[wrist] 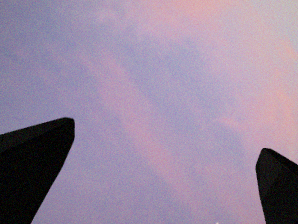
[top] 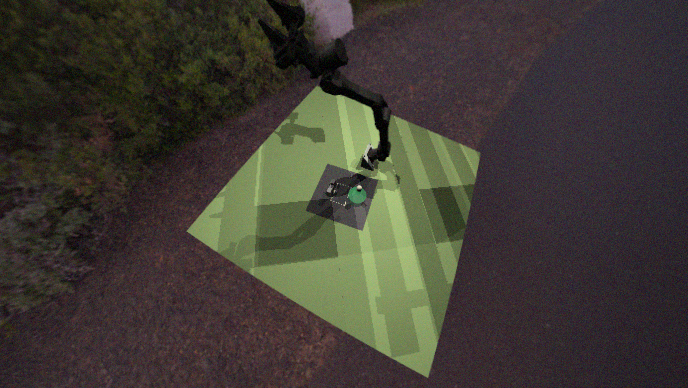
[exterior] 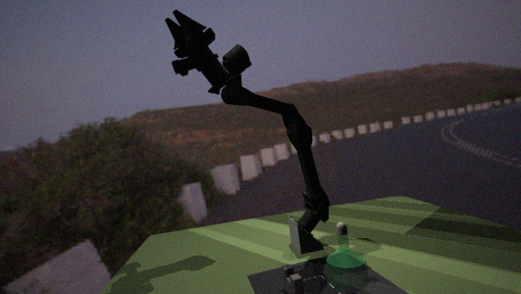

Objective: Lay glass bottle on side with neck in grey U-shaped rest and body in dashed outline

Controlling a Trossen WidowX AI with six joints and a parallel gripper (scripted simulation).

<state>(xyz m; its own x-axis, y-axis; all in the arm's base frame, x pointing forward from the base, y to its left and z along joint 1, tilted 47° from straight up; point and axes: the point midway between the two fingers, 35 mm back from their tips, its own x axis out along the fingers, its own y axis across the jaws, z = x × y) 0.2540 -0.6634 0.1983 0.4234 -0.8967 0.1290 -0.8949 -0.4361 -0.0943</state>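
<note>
The green glass bottle lies 40 mm ahead of my gripper tip, 360 mm to the left of it and 640 mm below it. Also, from my gripper tip: dark grey mat: 50 mm ahead, 280 mm to the left, 720 mm below.
</note>
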